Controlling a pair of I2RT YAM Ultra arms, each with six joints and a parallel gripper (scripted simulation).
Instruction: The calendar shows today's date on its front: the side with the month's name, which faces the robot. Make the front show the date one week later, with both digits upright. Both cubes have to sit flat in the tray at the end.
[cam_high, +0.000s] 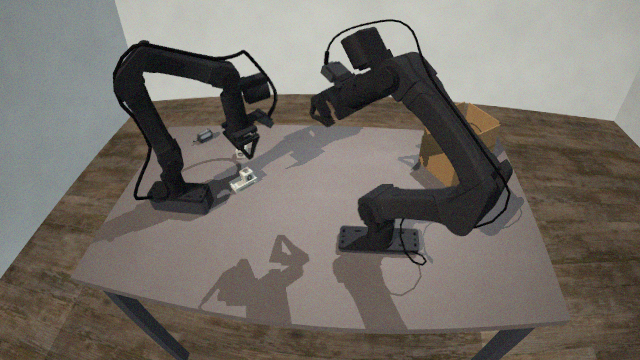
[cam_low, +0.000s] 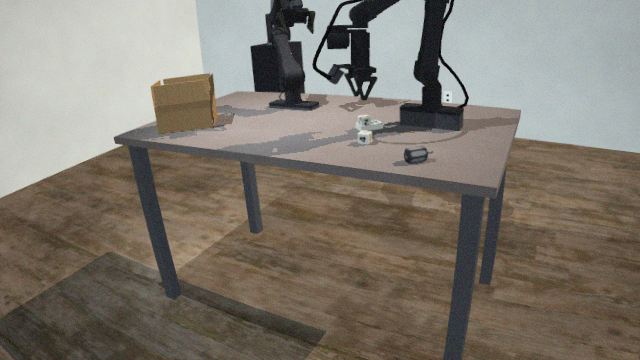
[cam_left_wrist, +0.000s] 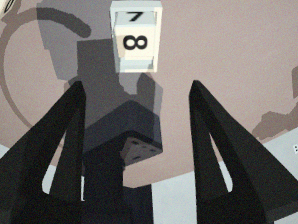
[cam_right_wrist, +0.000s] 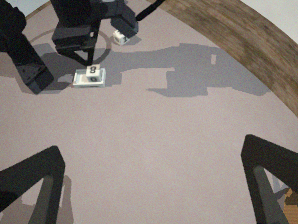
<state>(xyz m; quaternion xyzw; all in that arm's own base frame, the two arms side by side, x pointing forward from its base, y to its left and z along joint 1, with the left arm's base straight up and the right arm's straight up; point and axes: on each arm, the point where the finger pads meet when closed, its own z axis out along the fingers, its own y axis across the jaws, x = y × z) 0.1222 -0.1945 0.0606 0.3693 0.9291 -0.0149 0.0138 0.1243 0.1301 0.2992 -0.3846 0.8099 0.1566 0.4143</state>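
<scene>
Now: left hand 100 mm above the white calendar tray, 20 mm to the right of it and 20 mm past it. From my left hand the other things lie so: cardboard box: 620 mm to the right, 210 mm ahead, 40 mm below.
</scene>
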